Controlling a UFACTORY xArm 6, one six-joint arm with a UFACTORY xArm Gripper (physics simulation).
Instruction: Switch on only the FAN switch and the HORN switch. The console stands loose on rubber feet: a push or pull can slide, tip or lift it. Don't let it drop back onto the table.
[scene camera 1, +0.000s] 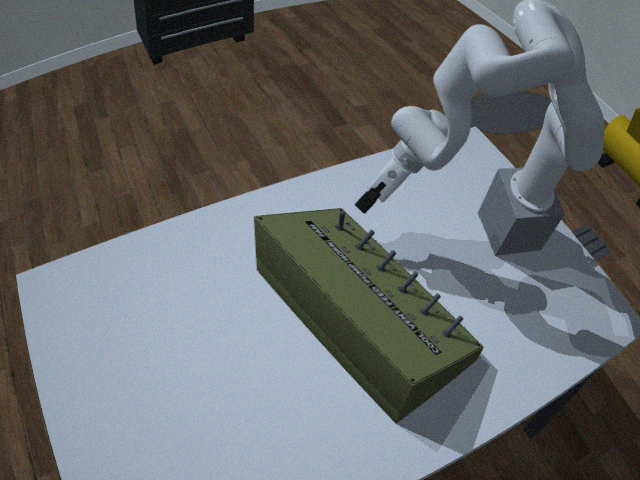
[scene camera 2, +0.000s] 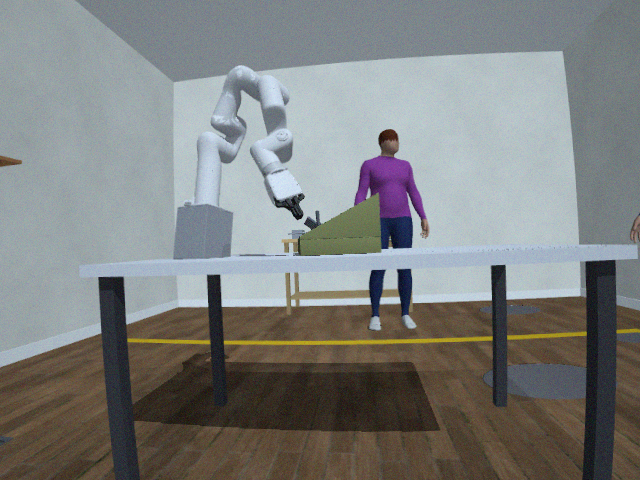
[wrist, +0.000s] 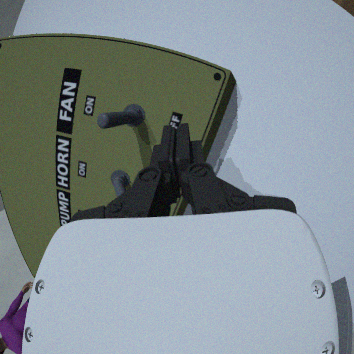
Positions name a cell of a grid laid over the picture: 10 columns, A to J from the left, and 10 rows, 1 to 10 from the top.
Note:
In view: my gripper (scene camera 1: F5) and an olive console (scene camera 1: G8).
The olive console also shows in scene camera 2 (scene camera 2: F5) and in the wrist view (wrist: B5). My gripper is seen too in scene camera 2 (scene camera 2: E5) and in the wrist view (wrist: F5).

